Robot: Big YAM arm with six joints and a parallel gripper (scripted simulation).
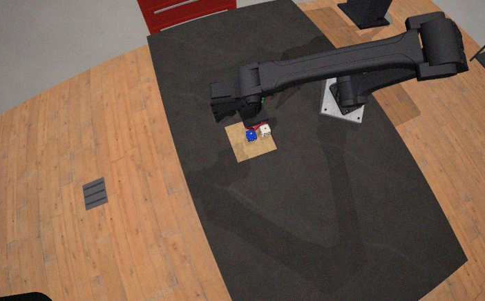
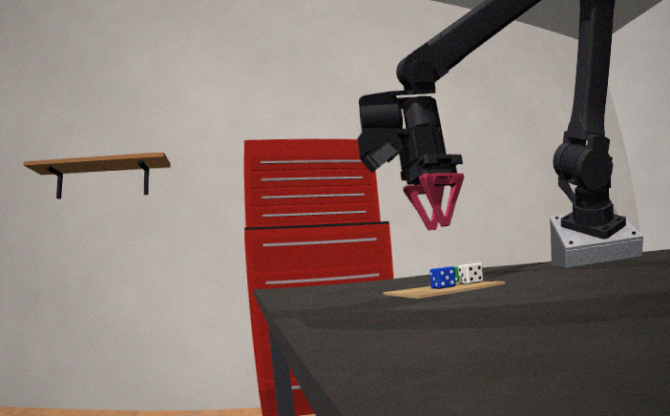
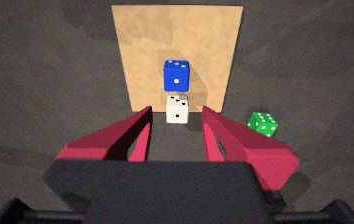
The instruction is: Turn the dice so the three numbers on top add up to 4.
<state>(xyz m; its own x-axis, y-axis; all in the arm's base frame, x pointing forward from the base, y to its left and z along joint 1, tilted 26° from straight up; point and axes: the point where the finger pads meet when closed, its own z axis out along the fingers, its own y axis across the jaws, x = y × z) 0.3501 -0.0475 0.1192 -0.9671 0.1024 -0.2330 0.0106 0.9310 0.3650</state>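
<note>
Right now my hand is 9 cm past the green die, 14 cm to the left of it and 9 cm above it. Also, from my hand: blue die 8 cm below; then white die 5 cm behind, 8 cm below; then tan mat 10 cm below.
</note>
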